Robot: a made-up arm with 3 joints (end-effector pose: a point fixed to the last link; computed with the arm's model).
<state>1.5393 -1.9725 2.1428</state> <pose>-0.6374 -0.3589 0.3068 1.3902 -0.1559 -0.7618</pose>
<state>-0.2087 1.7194 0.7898</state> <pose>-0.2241 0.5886 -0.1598 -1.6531 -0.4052 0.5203</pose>
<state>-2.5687 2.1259 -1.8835</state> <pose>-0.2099 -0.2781 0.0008 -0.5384 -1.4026 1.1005</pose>
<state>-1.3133 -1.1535 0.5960</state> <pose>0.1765 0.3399 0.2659 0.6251 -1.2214 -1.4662</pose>
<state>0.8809 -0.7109 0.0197</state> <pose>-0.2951 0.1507 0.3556 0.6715 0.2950 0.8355</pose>
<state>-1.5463 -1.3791 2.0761</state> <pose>0.7099 0.4104 0.1309 0.6875 2.0705 1.9659</pose>
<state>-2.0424 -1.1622 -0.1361</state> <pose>0.1727 -0.0768 0.2935 0.8207 -1.0729 -1.6968</pose>
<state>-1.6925 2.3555 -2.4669</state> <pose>-0.0386 -0.2000 0.1975 -0.1597 -1.1002 1.5798</pose>
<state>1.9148 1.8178 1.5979</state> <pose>-0.0627 -0.4977 -0.1013 -0.1204 1.9501 -1.8739</pose>
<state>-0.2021 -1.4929 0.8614</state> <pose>-0.3009 0.3240 0.2028 1.3323 -0.8392 -0.7984</pose>
